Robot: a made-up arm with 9 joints.
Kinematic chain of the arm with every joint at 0, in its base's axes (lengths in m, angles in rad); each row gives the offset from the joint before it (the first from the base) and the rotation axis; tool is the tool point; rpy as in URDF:
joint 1: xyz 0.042 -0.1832 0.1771 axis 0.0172 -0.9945 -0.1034
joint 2: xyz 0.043 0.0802 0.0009 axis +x
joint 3: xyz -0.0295 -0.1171 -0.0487 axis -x
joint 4: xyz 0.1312 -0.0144 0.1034 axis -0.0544 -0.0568 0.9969
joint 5: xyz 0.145 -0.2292 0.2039 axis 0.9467 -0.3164 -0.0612
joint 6: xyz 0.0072 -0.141 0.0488 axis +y
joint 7: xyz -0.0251 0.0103 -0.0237 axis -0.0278 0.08 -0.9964
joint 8: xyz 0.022 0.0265 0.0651 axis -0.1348 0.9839 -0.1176
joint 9: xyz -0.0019 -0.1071 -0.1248 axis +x
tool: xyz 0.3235 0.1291 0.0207 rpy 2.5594 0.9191 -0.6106
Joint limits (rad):
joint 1: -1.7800..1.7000
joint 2: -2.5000..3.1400
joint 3: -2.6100..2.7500
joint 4: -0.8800..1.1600
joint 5: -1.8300..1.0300
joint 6: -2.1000..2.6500
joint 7: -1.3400..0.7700
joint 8: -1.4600..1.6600
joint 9: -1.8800..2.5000
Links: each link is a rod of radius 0.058 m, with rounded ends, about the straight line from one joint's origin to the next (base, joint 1, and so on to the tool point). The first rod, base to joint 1, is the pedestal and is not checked.
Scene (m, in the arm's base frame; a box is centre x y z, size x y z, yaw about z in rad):
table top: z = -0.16
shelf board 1: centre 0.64 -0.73 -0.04 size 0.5 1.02 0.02 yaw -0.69
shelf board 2: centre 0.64 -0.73 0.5 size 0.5 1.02 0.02 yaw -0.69
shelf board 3: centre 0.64 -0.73 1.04 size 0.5 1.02 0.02 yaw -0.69
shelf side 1: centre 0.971 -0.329 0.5 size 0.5 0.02 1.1 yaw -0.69
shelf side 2: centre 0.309 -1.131 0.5 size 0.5 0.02 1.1 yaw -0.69
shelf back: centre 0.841 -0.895 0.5 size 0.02 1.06 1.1 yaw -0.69
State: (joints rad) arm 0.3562 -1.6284 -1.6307 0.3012 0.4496 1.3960 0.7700 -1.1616 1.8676
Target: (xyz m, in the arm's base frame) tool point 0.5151 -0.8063 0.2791
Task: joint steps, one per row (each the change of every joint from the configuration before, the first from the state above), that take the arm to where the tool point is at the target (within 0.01 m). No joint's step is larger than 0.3 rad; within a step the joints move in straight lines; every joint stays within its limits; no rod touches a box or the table.
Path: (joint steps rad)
1: 0.2351 -0.1295 0.0625 0.0219 0.1297 0.2193 -0.2046 0.1634 -0.0766
2: 0.2351 -0.1295 0.0625 0.0220 0.1296 0.2193 -0.2046 0.1634 -0.0766
3: -0.1403 0.0409 -0.0831 -0.2666 -0.0044 0.0820 -0.0330 0.1177 0.0412
4: -0.1403 0.0408 -0.0832 -0.2666 -0.0044 0.0819 -0.0329 0.1177 0.0411
5: -0.1402 0.0409 -0.0831 -0.2666 -0.0044 0.0820 -0.0329 0.1176 0.0412
6: -0.0748 0.1542 -0.0399 0.1618 -0.0812 -0.2585 0.2247 -0.2179 0.0332
7: -0.0748 0.1542 -0.0398 0.1618 -0.0812 -0.2585 0.2247 -0.2180 0.0332

